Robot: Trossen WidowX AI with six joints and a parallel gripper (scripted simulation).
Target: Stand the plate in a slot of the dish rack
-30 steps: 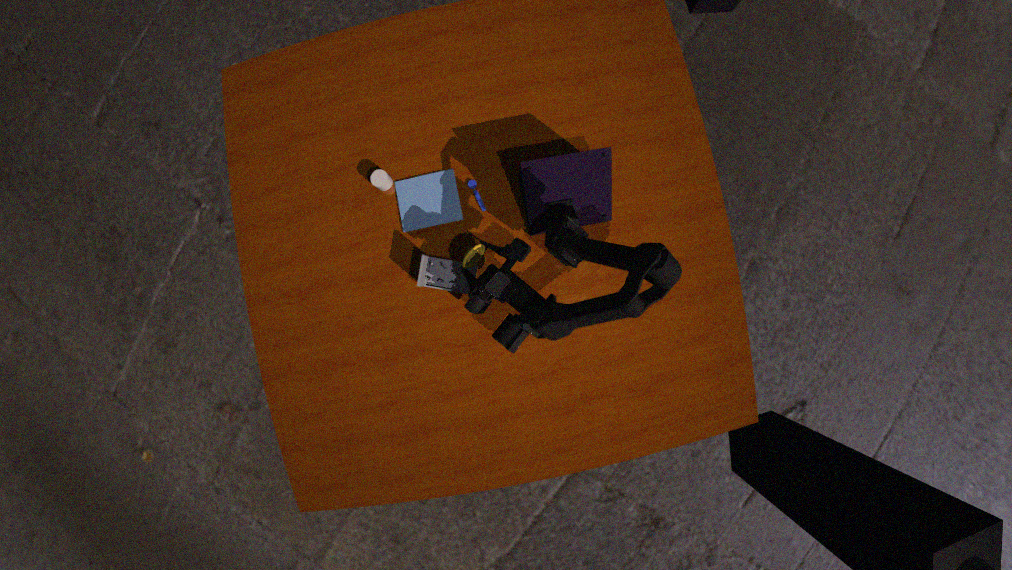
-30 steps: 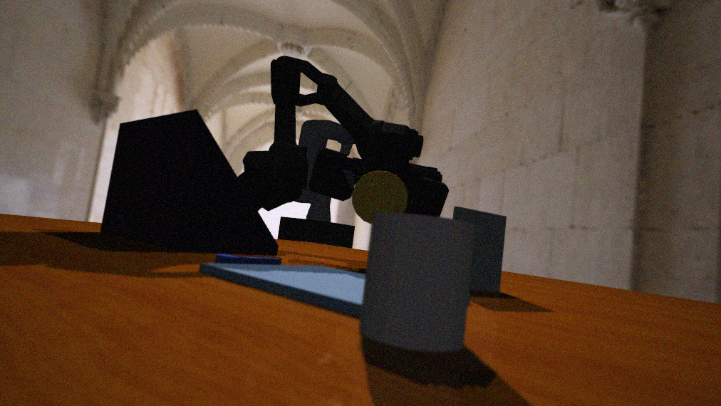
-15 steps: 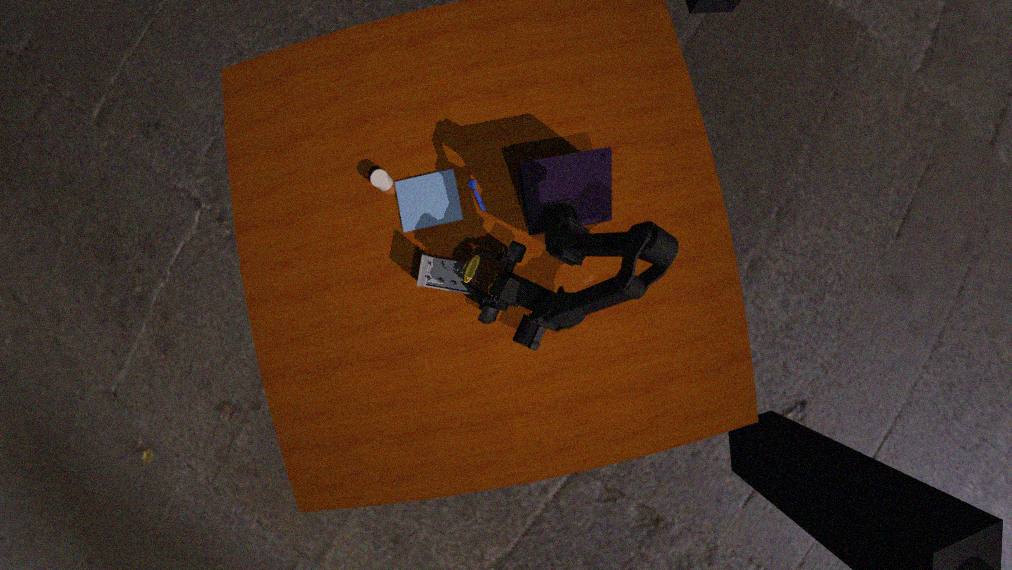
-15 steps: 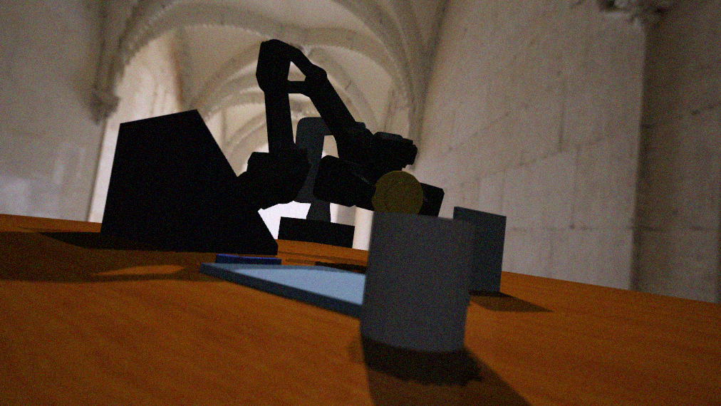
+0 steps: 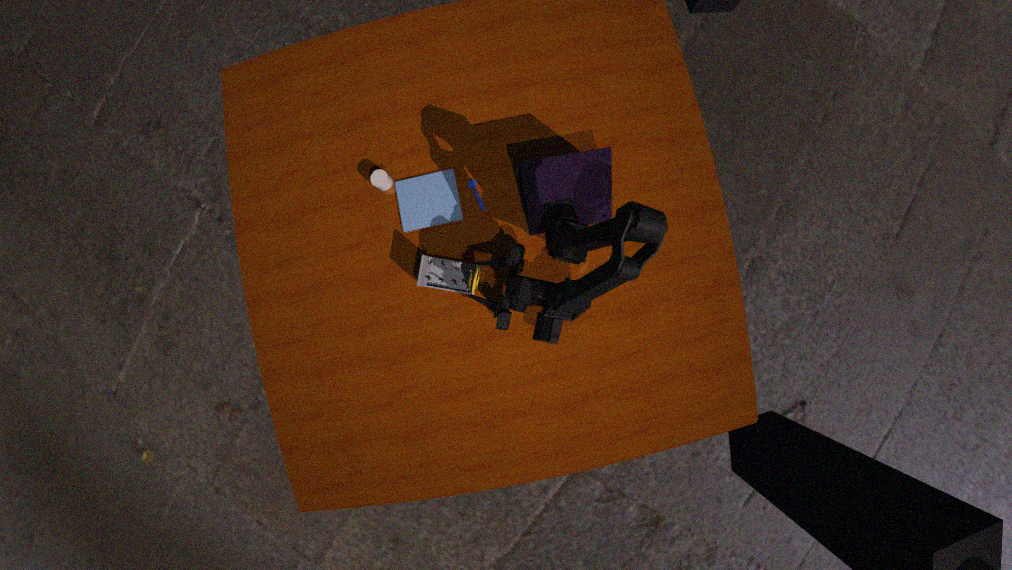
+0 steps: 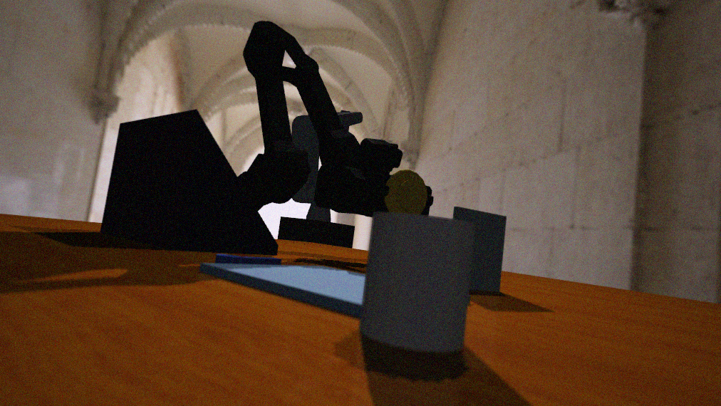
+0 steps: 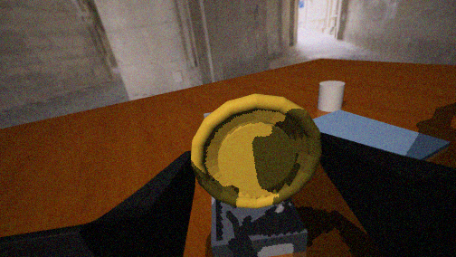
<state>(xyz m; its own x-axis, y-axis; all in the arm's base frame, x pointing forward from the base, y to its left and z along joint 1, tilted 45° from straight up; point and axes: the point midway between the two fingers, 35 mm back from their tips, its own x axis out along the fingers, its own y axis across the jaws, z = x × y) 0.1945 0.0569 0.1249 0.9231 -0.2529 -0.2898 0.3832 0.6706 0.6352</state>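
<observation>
Now: gripper tip 80 mm above the dish rack, 60 mm short of it and 20 mm to the left of it. The rest, counted from my gripper tip: light blue mat: 210 mm to the right, 100 mm below, 70 mm ahead; then yellow plate: 10 mm behind; then blue spoon: 210 mm to the right, 100 mm below, 40 mm behind.
</observation>
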